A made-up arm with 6 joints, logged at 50 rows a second.
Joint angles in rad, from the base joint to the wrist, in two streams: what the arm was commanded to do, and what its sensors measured. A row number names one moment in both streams.
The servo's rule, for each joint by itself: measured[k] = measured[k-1] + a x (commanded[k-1-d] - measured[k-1]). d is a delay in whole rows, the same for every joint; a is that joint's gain. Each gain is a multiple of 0.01, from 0.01 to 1. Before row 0 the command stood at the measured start. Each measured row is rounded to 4 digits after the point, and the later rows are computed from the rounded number. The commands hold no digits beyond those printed.
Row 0, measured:
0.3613, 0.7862, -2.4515, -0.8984, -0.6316, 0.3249
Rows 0 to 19, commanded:
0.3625, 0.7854, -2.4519, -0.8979, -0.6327, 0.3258
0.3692, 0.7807, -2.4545, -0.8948, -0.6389, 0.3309
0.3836, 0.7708, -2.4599, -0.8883, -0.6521, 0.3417
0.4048, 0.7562, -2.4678, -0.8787, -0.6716, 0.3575
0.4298, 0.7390, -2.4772, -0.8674, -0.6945, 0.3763
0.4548, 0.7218, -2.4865, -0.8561, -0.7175, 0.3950
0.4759, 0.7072, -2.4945, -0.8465, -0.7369, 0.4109
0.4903, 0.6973, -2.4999, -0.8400, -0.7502, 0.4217
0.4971, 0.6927, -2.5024, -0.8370, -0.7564, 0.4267
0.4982, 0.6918, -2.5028, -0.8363, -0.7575, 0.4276
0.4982, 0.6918, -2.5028, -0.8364, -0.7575, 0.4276
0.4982, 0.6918, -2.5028, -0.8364, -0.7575, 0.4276
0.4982, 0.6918, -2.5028, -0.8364, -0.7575, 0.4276
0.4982, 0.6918, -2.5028, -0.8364, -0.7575, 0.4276
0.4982, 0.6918, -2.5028, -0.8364, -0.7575, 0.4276
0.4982, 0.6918, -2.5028, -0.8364, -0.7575, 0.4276
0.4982, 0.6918, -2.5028, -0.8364, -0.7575, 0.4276
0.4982, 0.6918, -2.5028, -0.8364, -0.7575, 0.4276
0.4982, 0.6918, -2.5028, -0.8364, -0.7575, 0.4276
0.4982, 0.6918, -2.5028, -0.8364, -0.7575, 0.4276
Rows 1 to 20, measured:
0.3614, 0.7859, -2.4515, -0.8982, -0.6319, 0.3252
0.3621, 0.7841, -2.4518, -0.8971, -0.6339, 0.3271
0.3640, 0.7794, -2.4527, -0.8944, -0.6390, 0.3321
0.3677, 0.7713, -2.4544, -0.8895, -0.6481, 0.3407
0.3733, 0.7600, -2.4569, -0.8826, -0.6611, 0.3528
0.3806, 0.7466, -2.4602, -0.8744, -0.6769, 0.3671
0.3892, 0.7328, -2.4640, -0.8658, -0.6937, 0.3820
0.3983, 0.7204, -2.4679, -0.8578, -0.7095, 0.3955
0.4072, 0.7107, -2.4717, -0.8514, -0.7226, 0.4061
0.4154, 0.7041, -2.4751, -0.8467, -0.7324, 0.4134
0.4229, 0.6998, -2.4781, -0.8435, -0.7394, 0.4182
0.4297, 0.6970, -2.4808, -0.8413, -0.7445, 0.4214
0.4359, 0.6952, -2.4832, -0.8398, -0.7481, 0.4235
0.4415, 0.6940, -2.4854, -0.8387, -0.7507, 0.4249
0.4466, 0.6932, -2.4873, -0.8380, -0.7526, 0.4258
0.4512, 0.6927, -2.4890, -0.8375, -0.7540, 0.4264
0.4554, 0.6924, -2.4905, -0.8372, -0.7550, 0.4268
0.4593, 0.6922, -2.4919, -0.8370, -0.7557, 0.4271
0.4628, 0.6921, -2.4931, -0.8368, -0.7562, 0.4273
0.4660, 0.6920, -2.4942, -0.8367, -0.7566, 0.4274
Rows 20 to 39, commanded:
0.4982, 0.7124, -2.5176, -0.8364, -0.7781, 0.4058
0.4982, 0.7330, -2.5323, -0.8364, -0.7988, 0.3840
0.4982, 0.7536, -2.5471, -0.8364, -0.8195, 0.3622
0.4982, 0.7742, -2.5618, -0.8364, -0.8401, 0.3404
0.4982, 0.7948, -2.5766, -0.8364, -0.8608, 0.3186
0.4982, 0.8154, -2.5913, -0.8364, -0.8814, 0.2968
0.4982, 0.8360, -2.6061, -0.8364, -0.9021, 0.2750
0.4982, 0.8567, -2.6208, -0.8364, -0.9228, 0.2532
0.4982, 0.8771, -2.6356, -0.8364, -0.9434, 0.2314
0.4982, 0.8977, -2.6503, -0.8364, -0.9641, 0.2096
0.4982, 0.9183, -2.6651, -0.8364, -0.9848, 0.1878
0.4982, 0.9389, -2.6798, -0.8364, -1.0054, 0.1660
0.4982, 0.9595, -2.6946, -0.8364, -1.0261, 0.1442
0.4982, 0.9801, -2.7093, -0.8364, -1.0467, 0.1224
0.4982, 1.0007, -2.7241, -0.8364, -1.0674, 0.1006
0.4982, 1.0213, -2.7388, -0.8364, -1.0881, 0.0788
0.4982, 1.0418, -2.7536, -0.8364, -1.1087, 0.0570
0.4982, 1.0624, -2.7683, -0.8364, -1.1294, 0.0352
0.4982, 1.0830, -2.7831, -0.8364, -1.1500, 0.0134
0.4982, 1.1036, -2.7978, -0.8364, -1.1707, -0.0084
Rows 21 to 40, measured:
0.4689, 0.6991, -2.4968, -0.8366, -0.7626, 0.4201
0.4715, 0.7110, -2.5007, -0.8365, -0.7727, 0.4078
0.4739, 0.7259, -2.5058, -0.8365, -0.7858, 0.3923
0.4761, 0.7428, -2.5120, -0.8365, -0.8010, 0.3747
0.4781, 0.7610, -2.5191, -0.8365, -0.8177, 0.3556
0.4799, 0.7800, -2.5270, -0.8365, -0.8355, 0.3356
0.4815, 0.7996, -2.5357, -0.8365, -0.8541, 0.3150
0.4830, 0.8196, -2.5451, -0.8365, -0.8733, 0.2940
0.4844, 0.8397, -2.5551, -0.8365, -0.8929, 0.2727
0.4856, 0.8600, -2.5656, -0.8365, -0.9128, 0.2512
0.4867, 0.8804, -2.5765, -0.8365, -0.9330, 0.2296
0.4877, 0.9009, -2.5879, -0.8365, -0.9533, 0.2080
0.4886, 0.9214, -2.5996, -0.8365, -0.9737, 0.1863
0.4895, 0.9419, -2.6117, -0.8365, -0.9941, 0.1646
0.4903, 0.9625, -2.6241, -0.8365, -1.0146, 0.1428
0.4910, 0.9831, -2.6367, -0.8365, -1.0352, 0.1210
0.4916, 1.0036, -2.6496, -0.8365, -1.0558, 0.0992
0.4922, 1.0242, -2.6627, -0.8365, -1.0764, 0.0774
0.4927, 1.0448, -2.6759, -0.8365, -1.0970, 0.0556
0.4932, 1.0654, -2.6893, -0.8365, -1.1176, 0.0338

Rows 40 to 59, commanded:
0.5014, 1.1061, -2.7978, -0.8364, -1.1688, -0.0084
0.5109, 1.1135, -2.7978, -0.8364, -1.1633, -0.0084
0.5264, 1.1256, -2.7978, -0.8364, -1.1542, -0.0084
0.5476, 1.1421, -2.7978, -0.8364, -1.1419, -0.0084
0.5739, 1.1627, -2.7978, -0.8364, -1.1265, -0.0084
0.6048, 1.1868, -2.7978, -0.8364, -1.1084, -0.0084
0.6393, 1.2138, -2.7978, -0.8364, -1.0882, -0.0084
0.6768, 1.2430, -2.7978, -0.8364, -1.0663, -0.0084
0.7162, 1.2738, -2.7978, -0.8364, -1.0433, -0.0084
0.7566, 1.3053, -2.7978, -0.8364, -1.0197, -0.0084
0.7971, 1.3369, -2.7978, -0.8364, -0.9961, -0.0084
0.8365, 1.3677, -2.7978, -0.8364, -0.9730, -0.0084
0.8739, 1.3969, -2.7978, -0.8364, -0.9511, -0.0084
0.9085, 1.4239, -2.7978, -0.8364, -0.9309, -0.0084
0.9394, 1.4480, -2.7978, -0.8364, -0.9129, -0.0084
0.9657, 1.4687, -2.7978, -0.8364, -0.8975, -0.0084
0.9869, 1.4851, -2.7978, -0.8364, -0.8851, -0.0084
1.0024, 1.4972, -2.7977, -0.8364, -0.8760, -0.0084
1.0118, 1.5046, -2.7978, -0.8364, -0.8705, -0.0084
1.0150, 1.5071, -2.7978, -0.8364, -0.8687, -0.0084
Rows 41 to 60, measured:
0.4939, 1.0796, -2.7012, -0.8365, -1.1319, 0.0195
0.4954, 1.0915, -2.7118, -0.8365, -1.1407, 0.0100
0.4982, 1.1034, -2.7213, -0.8365, -1.1445, 0.0037
0.5026, 1.1169, -2.7297, -0.8365, -1.1438, -0.0004
0.5090, 1.1329, -2.7372, -0.8365, -1.1390, -0.0031
0.5176, 1.1518, -2.7439, -0.8365, -1.1304, -0.0049
0.5286, 1.1735, -2.7498, -0.8365, -1.1186, -0.0061
0.5419, 1.1978, -2.7551, -0.8365, -1.1040, -0.0069
0.5576, 1.2244, -2.7598, -0.8365, -1.0870, -0.0074
0.5755, 1.2527, -2.7640, -0.8365, -1.0682, -0.0077
0.5954, 1.2822, -2.7677, -0.8365, -1.0480, -0.0079
0.6171, 1.3121, -2.7710, -0.8365, -1.0270, -0.0081
0.6402, 1.3418, -2.7739, -0.8365, -1.0057, -0.0082
0.6643, 1.3705, -2.7765, -0.8365, -0.9848, -0.0083
0.6891, 1.3976, -2.7788, -0.8365, -0.9647, -0.0083
0.7140, 1.4225, -2.7809, -0.8365, -0.9459, -0.0083
0.7386, 1.4444, -2.7828, -0.8365, -0.9289, -0.0083
0.7623, 1.4629, -2.7844, -0.8365, -0.9141, -0.0083
0.7848, 1.4775, -2.7859, -0.8365, -0.9019, -0.0083
0.8055, 1.4879, -2.7872, -0.8365, -0.8926, -0.0083

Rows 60 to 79, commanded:
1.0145, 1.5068, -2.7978, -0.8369, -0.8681, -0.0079
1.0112, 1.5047, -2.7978, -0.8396, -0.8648, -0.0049
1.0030, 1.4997, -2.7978, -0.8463, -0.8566, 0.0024
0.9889, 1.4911, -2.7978, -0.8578, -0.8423, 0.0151
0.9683, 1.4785, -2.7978, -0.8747, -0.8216, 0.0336
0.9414, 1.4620, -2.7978, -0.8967, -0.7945, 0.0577
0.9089, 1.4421, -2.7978, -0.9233, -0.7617, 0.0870
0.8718, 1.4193, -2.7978, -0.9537, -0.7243, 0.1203
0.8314, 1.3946, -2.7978, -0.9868, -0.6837, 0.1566
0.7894, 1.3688, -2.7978, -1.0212, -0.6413, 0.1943
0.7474, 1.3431, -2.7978, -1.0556, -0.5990, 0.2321
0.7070, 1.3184, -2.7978, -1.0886, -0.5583, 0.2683
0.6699, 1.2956, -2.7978, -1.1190, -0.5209, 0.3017
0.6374, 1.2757, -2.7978, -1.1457, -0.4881, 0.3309
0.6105, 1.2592, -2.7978, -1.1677, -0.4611, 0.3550
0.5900, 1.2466, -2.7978, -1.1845, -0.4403, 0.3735
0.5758, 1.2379, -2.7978, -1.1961, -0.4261, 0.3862
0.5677, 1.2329, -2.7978, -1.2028, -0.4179, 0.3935
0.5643, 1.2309, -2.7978, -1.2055, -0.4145, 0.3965
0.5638, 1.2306, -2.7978, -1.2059, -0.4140, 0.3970
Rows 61 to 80, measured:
0.8243, 1.4945, -2.7884, -0.8366, -0.8857, -0.0082
0.8411, 1.4981, -2.7894, -0.8375, -0.8798, -0.0071
0.8557, 1.4987, -2.7903, -0.8402, -0.8733, -0.0039
0.8677, 1.4960, -2.7911, -0.8457, -0.8646, 0.0026
0.8768, 1.4899, -2.7918, -0.8547, -0.8526, 0.0131
0.8826, 1.4801, -2.7925, -0.8677, -0.8363, 0.0283
0.8850, 1.4668, -2.7931, -0.8849, -0.8154, 0.0483
0.8838, 1.4502, -2.7936, -0.9062, -0.7899, 0.0728
0.8791, 1.4307, -2.7941, -0.9312, -0.7602, 0.1013
0.8710, 1.4090, -2.7945, -0.9591, -0.7269, 0.1329
0.8599, 1.3859, -2.7949, -0.9890, -0.6911, 0.1666
0.8461, 1.3623, -2.7952, -1.0199, -0.6539, 0.2012
0.8302, 1.3390, -2.7955, -1.0506, -0.6167, 0.2354
0.8128, 1.3168, -2.7958, -1.0801, -0.5807, 0.2679
0.7946, 1.2966, -2.7960, -1.1073, -0.5472, 0.2975
0.7762, 1.2791, -2.7962, -1.1312, -0.5173, 0.3233
0.7582, 1.2647, -2.7964, -1.1513, -0.4918, 0.3447
0.7411, 1.2536, -2.7966, -1.1673, -0.4711, 0.3613
0.7252, 1.2457, -2.7967, -1.1791, -0.4553, 0.3733
0.7107, 1.2404, -2.7968, -1.1874, -0.4437, 0.3814

